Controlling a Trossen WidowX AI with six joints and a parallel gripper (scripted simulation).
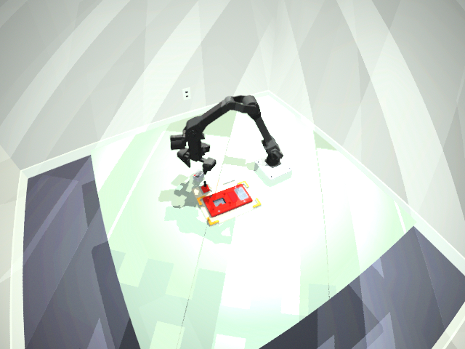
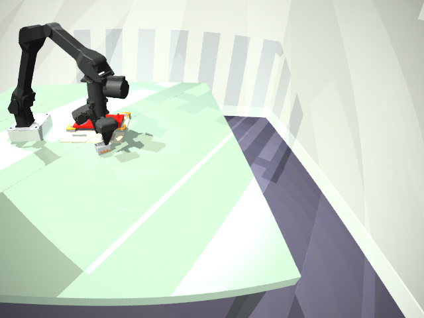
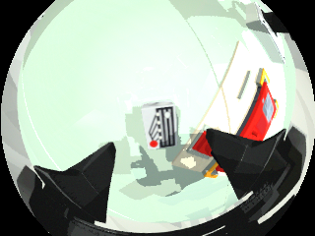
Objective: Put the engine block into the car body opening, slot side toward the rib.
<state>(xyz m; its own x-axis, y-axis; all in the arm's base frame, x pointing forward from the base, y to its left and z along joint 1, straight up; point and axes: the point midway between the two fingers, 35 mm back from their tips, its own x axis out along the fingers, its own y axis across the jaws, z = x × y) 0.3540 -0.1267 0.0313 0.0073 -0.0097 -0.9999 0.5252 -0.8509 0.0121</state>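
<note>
My gripper tip is 4 cm above the grey engine block.
</note>
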